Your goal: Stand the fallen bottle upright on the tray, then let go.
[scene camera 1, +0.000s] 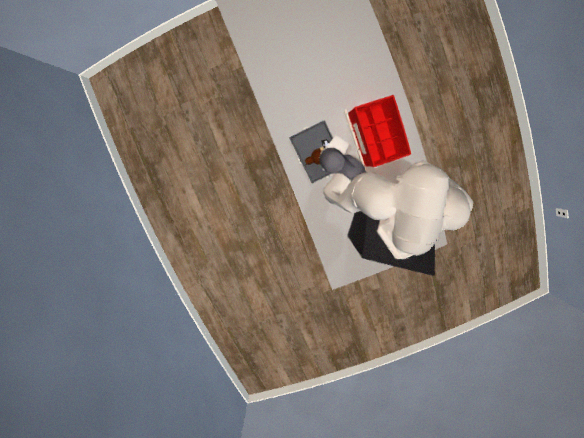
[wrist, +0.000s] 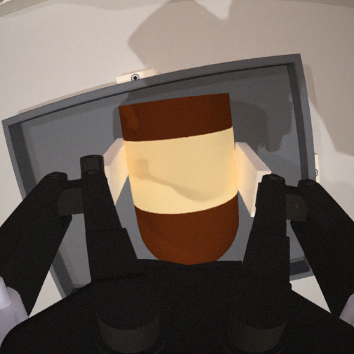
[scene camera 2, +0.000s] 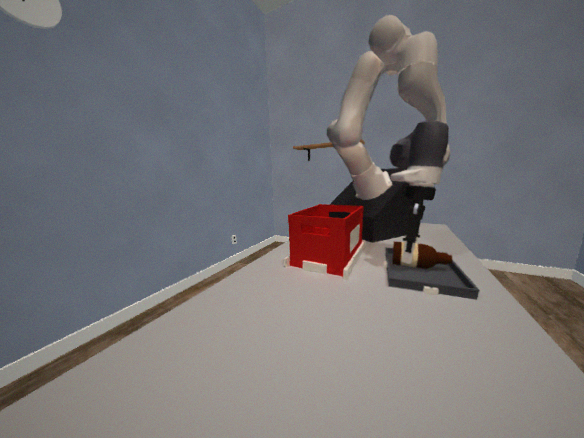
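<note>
The brown bottle [scene camera 1: 313, 157] [scene camera 2: 429, 256] [wrist: 182, 172] with a cream label lies on its side on the dark grey tray [scene camera 1: 303, 135] [scene camera 2: 435, 287] [wrist: 295, 100]. In scene camera 2 its neck points right and its base is at the left. My gripper [scene camera 2: 409, 250] [wrist: 181, 157] points down over the bottle and is shut on it, with one light pad against each side of the label in the wrist view. In scene camera 1 the arm hides the fingers and part of the bottle.
A red crate [scene camera 1: 404, 131] [scene camera 2: 320, 248] with compartments stands beside the tray, left of it in scene camera 2. The tray has a raised rim. The black robot base [scene camera 1: 366, 237] [scene camera 2: 382, 220] stands behind them in scene camera 2.
</note>
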